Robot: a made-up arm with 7 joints.
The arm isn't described. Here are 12 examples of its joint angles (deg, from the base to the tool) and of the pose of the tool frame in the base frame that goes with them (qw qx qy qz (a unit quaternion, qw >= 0); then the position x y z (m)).
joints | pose
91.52 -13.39 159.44 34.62 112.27 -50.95 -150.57 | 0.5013 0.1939 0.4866 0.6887 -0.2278 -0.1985 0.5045
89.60 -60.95 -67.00 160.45 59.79 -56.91 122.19 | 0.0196 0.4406 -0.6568 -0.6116 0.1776 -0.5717 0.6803
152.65 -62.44 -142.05 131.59 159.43 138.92 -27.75 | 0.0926 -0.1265 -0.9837 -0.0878 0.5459 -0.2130 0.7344
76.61 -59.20 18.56 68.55 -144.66 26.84 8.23 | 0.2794 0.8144 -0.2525 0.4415 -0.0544 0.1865 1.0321
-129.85 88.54 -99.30 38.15 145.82 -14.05 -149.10 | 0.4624 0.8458 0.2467 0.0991 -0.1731 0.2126 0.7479
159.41 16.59 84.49 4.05 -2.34 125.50 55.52 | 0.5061 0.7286 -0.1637 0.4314 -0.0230 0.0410 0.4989
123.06 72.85 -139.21 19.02 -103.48 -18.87 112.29 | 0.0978 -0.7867 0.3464 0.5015 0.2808 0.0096 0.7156
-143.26 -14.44 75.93 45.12 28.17 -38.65 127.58 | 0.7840 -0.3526 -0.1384 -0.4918 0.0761 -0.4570 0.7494
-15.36 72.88 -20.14 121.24 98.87 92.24 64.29 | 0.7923 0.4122 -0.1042 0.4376 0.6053 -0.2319 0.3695
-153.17 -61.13 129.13 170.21 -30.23 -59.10 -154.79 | 0.4392 -0.0602 -0.6348 0.6329 0.4342 0.2430 0.8510
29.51 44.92 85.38 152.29 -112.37 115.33 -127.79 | 0.9706 0.1219 -0.0322 -0.2048 0.4593 0.3308 0.8333
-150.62 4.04 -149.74 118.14 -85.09 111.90 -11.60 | 0.2126 0.6497 -0.5062 -0.5258 0.3730 0.1650 1.0415
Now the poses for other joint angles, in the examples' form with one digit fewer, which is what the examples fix.
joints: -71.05 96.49 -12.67 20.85 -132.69 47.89 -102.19
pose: 0.608 0.217 0.759 -0.084 -0.187 0.035 0.339
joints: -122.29 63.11 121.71 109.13 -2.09 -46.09 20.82
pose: 0.566 -0.648 -0.203 -0.468 -0.008 -0.563 0.942
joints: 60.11 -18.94 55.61 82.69 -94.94 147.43 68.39
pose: 0.264 -0.881 0.291 0.263 0.034 0.259 0.983
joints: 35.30 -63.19 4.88 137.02 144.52 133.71 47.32
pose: 0.709 0.194 0.488 -0.472 -0.387 -0.224 0.916
